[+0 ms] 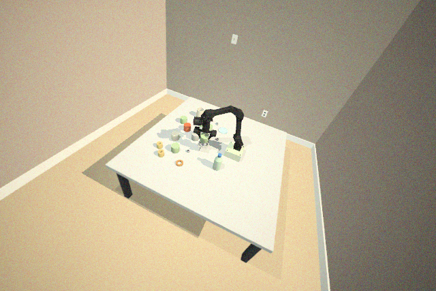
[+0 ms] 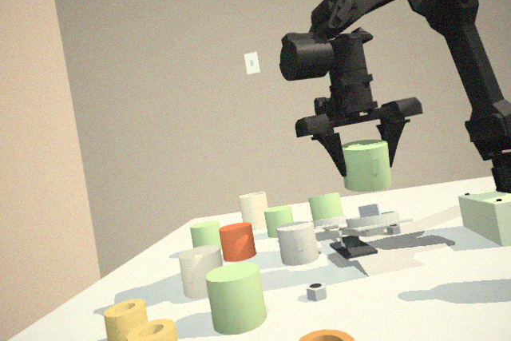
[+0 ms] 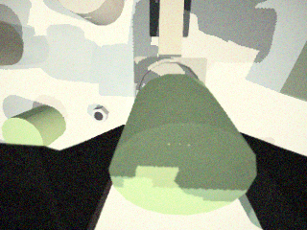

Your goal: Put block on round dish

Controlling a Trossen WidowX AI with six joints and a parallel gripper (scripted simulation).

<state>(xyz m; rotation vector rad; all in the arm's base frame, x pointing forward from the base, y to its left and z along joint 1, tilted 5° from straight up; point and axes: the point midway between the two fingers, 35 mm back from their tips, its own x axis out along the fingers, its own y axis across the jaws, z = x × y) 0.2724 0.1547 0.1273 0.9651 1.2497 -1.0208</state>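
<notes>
Right now the small grey-blue block is 70 mm below my gripper tip and 10 mm to the right of it. The rest, counted from my gripper tip: cream cylinder 300 mm ahead, 120 mm below, 10 mm to the left; balance 130 mm to the right, 120 mm below, 40 mm ahead; grey cylinder 130 mm ahead, 120 mm below, 90 mm to the right.
</notes>
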